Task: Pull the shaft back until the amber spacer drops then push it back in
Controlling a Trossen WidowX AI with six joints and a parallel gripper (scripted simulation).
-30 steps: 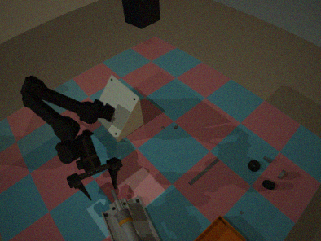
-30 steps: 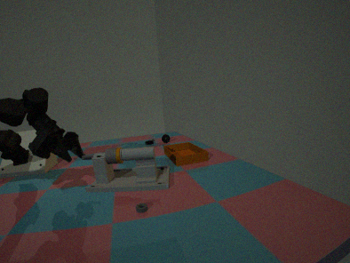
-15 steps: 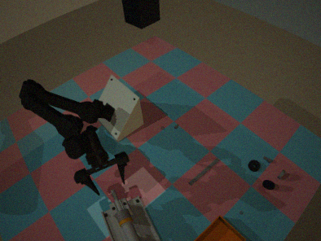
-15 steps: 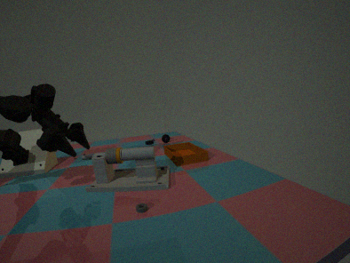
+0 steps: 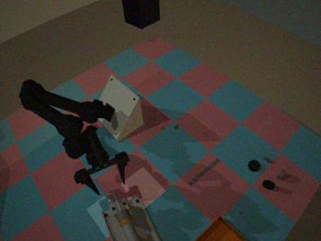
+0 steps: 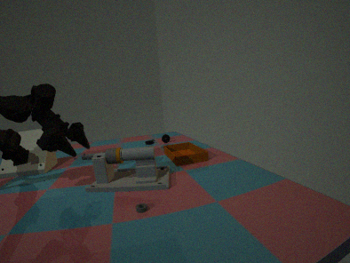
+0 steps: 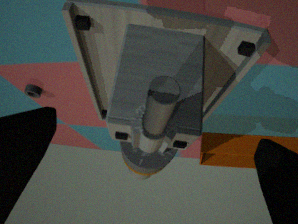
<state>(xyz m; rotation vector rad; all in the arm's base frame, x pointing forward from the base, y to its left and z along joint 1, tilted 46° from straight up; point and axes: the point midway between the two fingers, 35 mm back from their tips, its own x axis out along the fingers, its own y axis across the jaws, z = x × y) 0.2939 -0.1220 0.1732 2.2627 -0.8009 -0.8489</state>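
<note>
Now: the shaft 9 cm ahead of my gripper tip, 3 cm to the right of it and 2 cm below it. The rest, counted from my gripper tip: orange tray (36 cm ahead, 9 cm to the left, 9 cm below); then grey bar (31 cm to the left, 16 cm ahead, 10 cm below); then amber spacer (11 cm ahead, 4 cm to the right, 2 cm below).
</note>
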